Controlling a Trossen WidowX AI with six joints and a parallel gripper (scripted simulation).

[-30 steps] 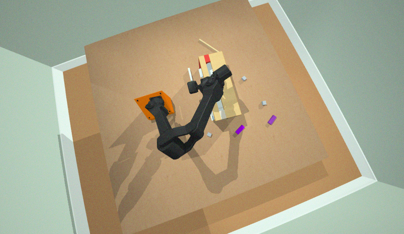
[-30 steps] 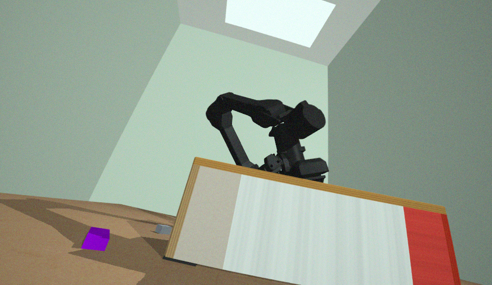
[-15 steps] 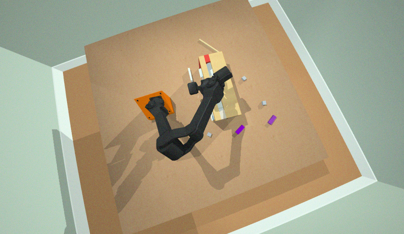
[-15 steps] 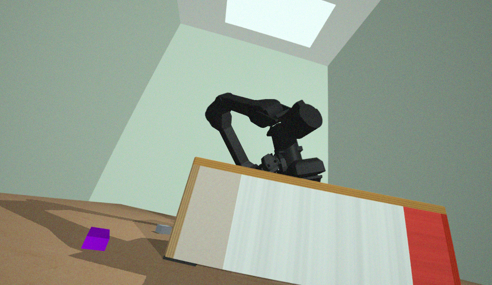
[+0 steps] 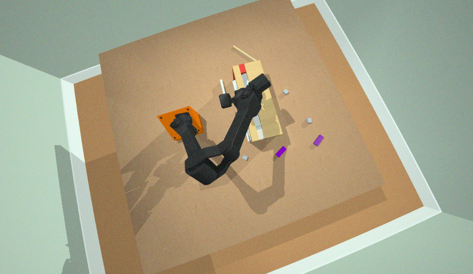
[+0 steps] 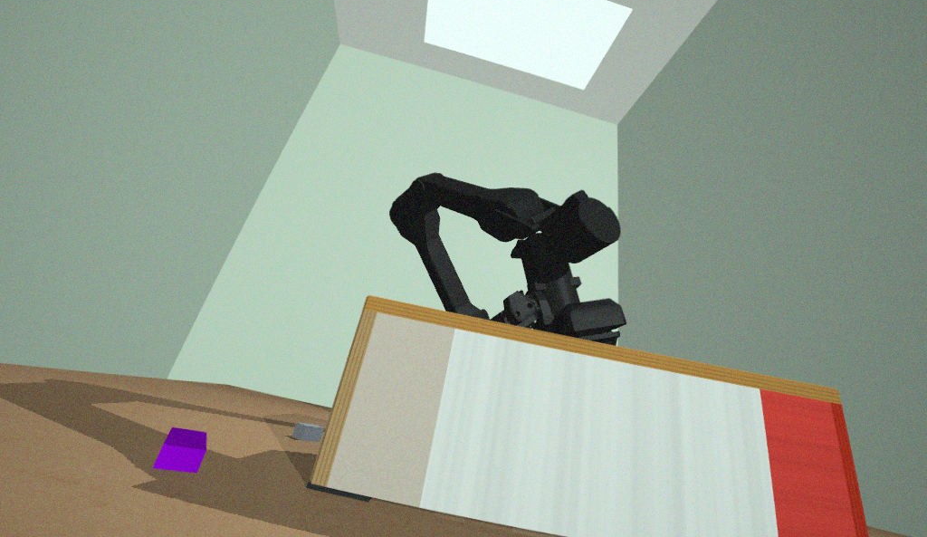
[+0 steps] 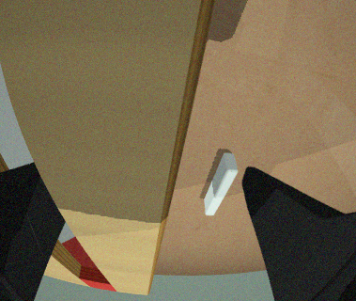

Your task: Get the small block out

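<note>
Now: gripper tip 60 mm short of the small tan block and 20 mm to the right of it. Round my gripper tip: thin wooden stick 290 mm to the left, 110 mm ahead, 80 mm below; long wooden box 40 mm to the right, 40 mm ahead, 20 mm below.
</note>
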